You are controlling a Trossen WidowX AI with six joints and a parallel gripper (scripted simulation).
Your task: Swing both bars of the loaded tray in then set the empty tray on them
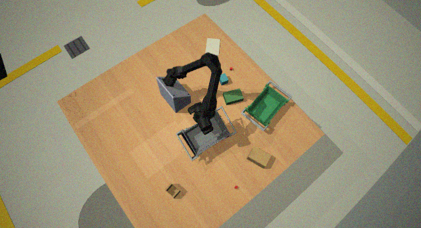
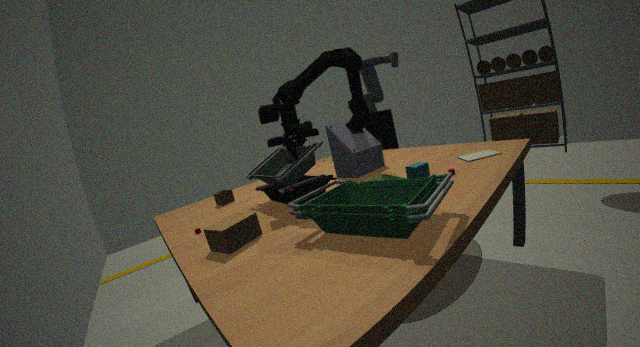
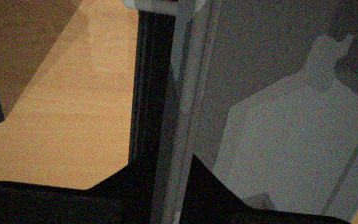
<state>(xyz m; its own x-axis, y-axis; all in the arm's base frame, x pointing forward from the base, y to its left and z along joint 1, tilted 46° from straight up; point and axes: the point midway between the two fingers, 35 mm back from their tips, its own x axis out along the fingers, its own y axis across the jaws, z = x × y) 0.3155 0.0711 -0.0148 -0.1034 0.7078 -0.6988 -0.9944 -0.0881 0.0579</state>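
Now: the grey plastic tray 7 cm ahead of my gripper tip. Also, from my gripper tip: teal cube (23 cm behind, 33 cm to the left, 10 cm below); then small brown box (24 cm ahead, 34 cm to the right, 11 cm below); then green block (9 cm behind, 32 cm to the left, 11 cm below).
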